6 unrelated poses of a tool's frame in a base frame.
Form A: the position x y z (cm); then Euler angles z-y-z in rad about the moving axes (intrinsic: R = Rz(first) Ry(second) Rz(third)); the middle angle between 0 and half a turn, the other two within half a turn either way.
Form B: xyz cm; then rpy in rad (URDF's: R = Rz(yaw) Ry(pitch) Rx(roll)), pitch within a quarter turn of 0, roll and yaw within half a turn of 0. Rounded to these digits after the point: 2 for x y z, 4 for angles.
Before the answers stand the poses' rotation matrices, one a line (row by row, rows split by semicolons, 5 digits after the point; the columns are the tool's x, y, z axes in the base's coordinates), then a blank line. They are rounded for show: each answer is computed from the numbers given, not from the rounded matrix.
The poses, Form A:
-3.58, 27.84, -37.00, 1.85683, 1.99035, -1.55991
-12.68, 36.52, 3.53, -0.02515, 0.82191, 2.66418
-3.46, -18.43, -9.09, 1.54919, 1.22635, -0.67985
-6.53, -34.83, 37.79, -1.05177, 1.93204, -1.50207
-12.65, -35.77, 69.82, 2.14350, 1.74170, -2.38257
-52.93, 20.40, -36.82, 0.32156, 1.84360, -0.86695
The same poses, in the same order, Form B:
0.96056 0.10448 -0.25768; 0.27788 -0.39385 0.87617; -0.00994 -0.91322 -0.40735
-0.59295 -0.33506 0.73222; 0.47454 -0.88004 -0.01842; 0.65055 0.33655 0.68082
0.63420 -0.77290 0.02034; 0.24896 0.22904 0.94104; -0.73199 -0.59175 0.33768
-0.87829 -0.11528 0.46402; -0.47379 0.34023 -0.81226; -0.06424 -0.93325 -0.35344
0.51154 0.67317 -0.53401; 0.47665 0.29479 0.82819; 0.71494 -0.67819 -0.17007
0.07551 -0.39941 0.91366; -0.77839 0.54907 0.30436; -0.62322 -0.73417 -0.26943

-3.58, 27.84, -37.00, -1.9904, 0.0099, 0.2816
-12.68, 36.52, 3.53, 0.4591, -0.7083, 2.4667
-3.46, -18.43, -9.09, -1.0522, 0.8212, 0.3741
-6.53, -34.83, 37.79, -1.9328, 0.0643, -2.6469
-12.65, -35.77, 69.82, -1.8165, -0.7965, 0.7501
-52.93, 20.40, -36.82, -1.9225, 0.6729, -1.4741

